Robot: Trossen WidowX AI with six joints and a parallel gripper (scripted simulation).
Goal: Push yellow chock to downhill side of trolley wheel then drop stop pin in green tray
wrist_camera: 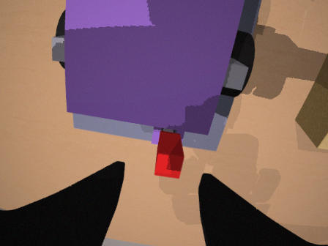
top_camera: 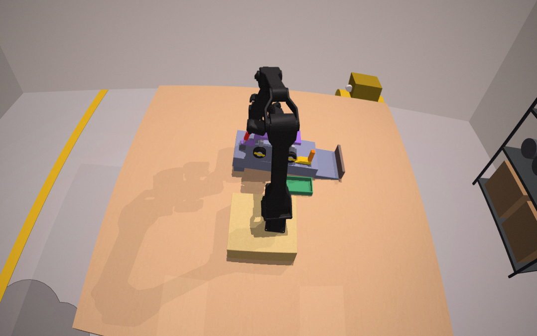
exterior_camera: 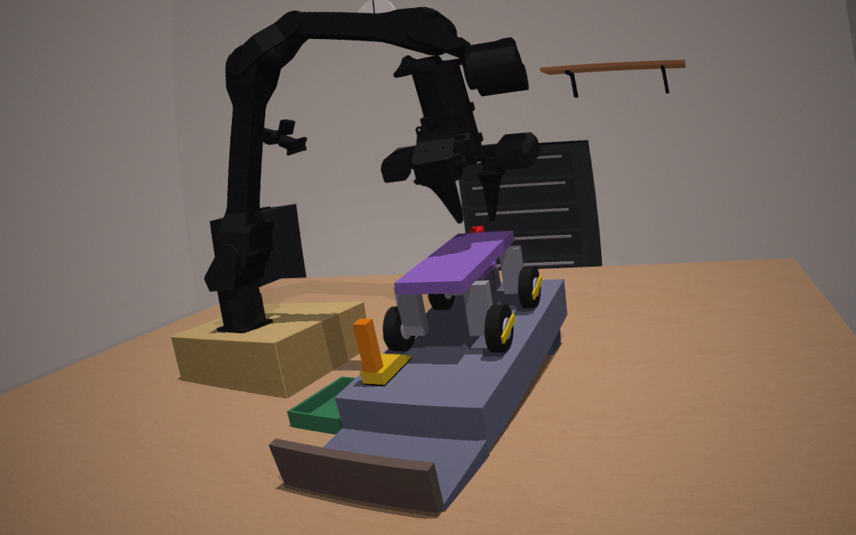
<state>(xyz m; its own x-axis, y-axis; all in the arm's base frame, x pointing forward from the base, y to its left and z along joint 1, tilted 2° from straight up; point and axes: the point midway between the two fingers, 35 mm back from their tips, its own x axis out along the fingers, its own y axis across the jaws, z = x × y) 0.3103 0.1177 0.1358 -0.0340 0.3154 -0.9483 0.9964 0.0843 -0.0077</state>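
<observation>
The red-headed stop pin is 5 cm below my gripper tip and 1 cm to the left of it. Round my gripper tip: yellow chock: 21 cm to the right, 10 cm below, 1 cm behind; then grey ramp: 13 cm below, 10 cm to the right, 3 cm ahead; then trolley: 10 cm to the right, 7 cm below, 2 cm ahead.
</observation>
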